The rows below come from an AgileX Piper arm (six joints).
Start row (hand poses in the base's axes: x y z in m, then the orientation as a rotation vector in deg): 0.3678 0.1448 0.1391 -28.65 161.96 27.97
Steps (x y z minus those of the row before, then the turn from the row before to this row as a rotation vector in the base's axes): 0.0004 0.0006 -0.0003 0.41 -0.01 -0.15; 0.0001 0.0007 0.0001 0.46 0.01 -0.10; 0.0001 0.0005 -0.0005 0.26 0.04 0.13; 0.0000 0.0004 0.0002 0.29 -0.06 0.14; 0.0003 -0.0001 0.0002 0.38 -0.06 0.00; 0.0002 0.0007 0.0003 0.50 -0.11 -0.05; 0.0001 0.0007 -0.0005 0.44 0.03 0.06; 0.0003 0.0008 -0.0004 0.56 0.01 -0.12; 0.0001 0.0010 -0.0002 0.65 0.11 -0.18; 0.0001 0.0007 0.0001 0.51 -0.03 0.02; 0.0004 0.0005 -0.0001 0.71 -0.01 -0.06; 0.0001 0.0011 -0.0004 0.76 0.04 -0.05; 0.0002 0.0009 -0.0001 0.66 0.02 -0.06; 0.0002 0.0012 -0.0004 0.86 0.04 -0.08; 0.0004 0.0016 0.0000 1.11 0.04 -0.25; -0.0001 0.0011 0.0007 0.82 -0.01 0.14; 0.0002 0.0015 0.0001 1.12 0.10 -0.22; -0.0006 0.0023 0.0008 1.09 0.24 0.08; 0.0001 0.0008 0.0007 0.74 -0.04 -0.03; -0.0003 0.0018 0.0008 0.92 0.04 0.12; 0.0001 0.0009 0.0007 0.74 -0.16 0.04; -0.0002 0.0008 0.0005 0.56 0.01 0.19
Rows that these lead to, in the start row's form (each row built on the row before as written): 0.3682 0.1454 0.1388 -28.36 161.81 28.51; 0.3683 0.1461 0.1389 -28.13 161.65 29.13; 0.3684 0.1466 0.1384 -28.26 161.57 29.53; 0.3684 0.1470 0.1386 -28.41 161.38 29.94; 0.3687 0.1469 0.1388 -28.34 161.17 30.44; 0.3689 0.1476 0.1391 -28.18 160.87 31.08; 0.3690 0.1483 0.1386 -28.17 160.71 31.71; 0.3693 0.1491 0.1382 -27.89 160.50 32.46; 0.3694 0.1501 0.1380 -27.49 160.35 33.36; 0.3695 0.1508 0.1381 -27.42 160.10 34.05; 0.3699 0.1513 0.1380 -27.19 159.79 35.00; 0.3700 0.1524 0.1376 -26.96 159.50 36.04; 0.3702 0.1533 0.1375 -26.74 159.23 36.93; 0.3704 0.1545 0.1371 -26.44 158.88 38.10; 0.3708 0.1561 0.1371 -25.85 158.42 39.56; 0.3707 0.1572 0.1378 -25.88 158.02 40.70; 0.3709 0.1587 0.1379 -25.31 157.58 42.20; 0.3703 0.1610 0.1387 -25.14 157.26 43.78; 0.3704 0.1618 0.1394 -24.96 156.85 44.75; 0.3701 0.1636 0.1402 -24.93 156.41 46.02; 0.3702 0.1645 0.1409 -24.88 155.88 46.94; 0.3700 0.1653 0.1414 -25.02 155.59 47.74
